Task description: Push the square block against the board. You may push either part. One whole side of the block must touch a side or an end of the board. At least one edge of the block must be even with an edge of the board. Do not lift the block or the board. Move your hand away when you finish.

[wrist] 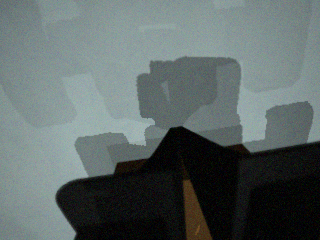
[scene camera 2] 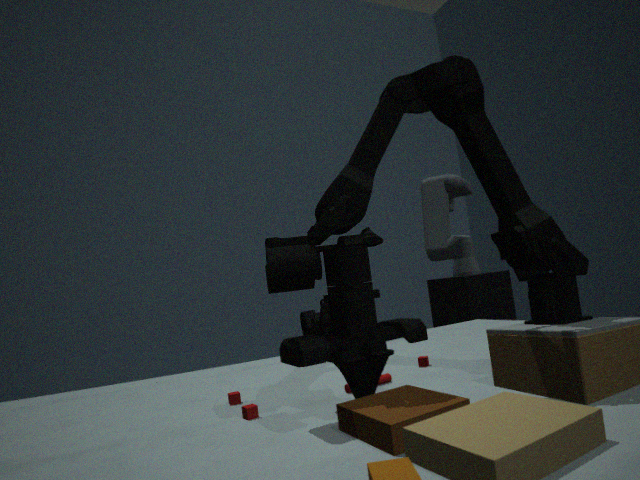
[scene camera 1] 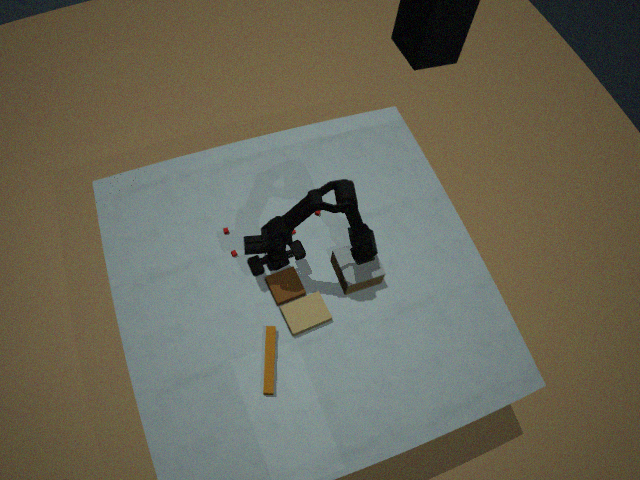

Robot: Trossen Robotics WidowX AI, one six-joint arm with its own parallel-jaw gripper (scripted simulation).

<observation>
My gripper [scene camera 2: 364, 409] is shut, holding nothing. Also in view: a brown block [scene camera 2: 377, 419] and a tan block [scene camera 2: 507, 428].
The brown block is seen too in scene camera 1 [scene camera 1: 285, 286]. The tan block also shows in scene camera 1 [scene camera 1: 306, 313]. My gripper also shows in the wrist view [wrist: 176, 132] and in scene camera 1 [scene camera 1: 276, 268]. The wrist view misses the tan block: it is out of frame.
</observation>
